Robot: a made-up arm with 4 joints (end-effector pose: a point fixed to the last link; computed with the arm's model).
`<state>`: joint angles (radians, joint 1 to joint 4).
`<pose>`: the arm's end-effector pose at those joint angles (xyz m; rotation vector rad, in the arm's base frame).
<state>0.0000 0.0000 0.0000 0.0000</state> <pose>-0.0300 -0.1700 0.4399 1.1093 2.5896 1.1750</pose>
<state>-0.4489 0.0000 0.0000 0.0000</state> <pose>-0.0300 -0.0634 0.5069 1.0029 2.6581 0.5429</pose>
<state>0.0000 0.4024 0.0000 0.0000</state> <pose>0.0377 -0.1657 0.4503 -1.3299 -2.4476 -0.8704</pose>
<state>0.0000 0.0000 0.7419 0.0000</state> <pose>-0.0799 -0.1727 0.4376 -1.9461 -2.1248 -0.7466</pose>
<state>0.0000 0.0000 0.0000 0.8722</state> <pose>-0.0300 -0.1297 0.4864 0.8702 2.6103 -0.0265</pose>
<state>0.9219 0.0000 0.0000 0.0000</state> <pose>-0.0300 -0.2501 0.2015 -1.0072 -1.7168 -2.1061</pose>
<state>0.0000 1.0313 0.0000 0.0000</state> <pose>0.1371 -0.1661 0.4129 -1.4431 -1.9351 -0.3539</pose>
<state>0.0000 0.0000 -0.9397 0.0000</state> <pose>0.0083 -0.1355 0.4754 -0.1893 2.3934 1.3408</pose>
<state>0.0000 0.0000 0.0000 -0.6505</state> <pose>-0.0300 -0.1678 0.3934 -1.0756 -2.0421 -1.9070</pose>
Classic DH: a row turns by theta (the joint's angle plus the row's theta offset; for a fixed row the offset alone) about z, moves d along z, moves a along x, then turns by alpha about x. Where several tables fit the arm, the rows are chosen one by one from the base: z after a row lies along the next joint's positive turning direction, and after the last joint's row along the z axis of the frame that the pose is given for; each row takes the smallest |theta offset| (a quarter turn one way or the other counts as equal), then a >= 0, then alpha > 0; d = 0 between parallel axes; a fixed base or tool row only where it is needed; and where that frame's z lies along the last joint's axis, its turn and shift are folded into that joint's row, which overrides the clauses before.
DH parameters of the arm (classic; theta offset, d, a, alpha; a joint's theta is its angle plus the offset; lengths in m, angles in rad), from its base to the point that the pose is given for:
base (fixed): 1.5708 0.24 0.03 1.5708
joint 1: 1.4444 0.0208 0.0124 1.6142
joint 2: 1.525 0.1057 -0.0786 -0.6397
joint 3: -1.5081 -0.2952 -0.0283 1.5633
joint 4: 0.0812 -0.0533 -0.0392 -1.9335
tool (fixed): -0.9001 -0.0656 0 0

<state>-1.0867 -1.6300 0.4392 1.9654</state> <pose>-0.1692 -0.0527 0.3485 0.0837 0.6771 -0.9017</pose>
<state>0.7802 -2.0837 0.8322 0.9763</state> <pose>-0.1101 -0.0437 0.0068 1.3798 0.9309 1.3338</pose>
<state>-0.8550 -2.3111 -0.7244 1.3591</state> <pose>-0.0888 -0.2244 0.2503 -0.7764 -0.1378 0.3569</pose>
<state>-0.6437 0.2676 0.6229 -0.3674</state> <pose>-0.0449 -0.0106 0.5175 2.1039 2.0895 0.3789</pose>
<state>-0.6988 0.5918 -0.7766 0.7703</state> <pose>0.1036 0.0828 0.5283 0.1802 2.7267 -0.6132</pose>
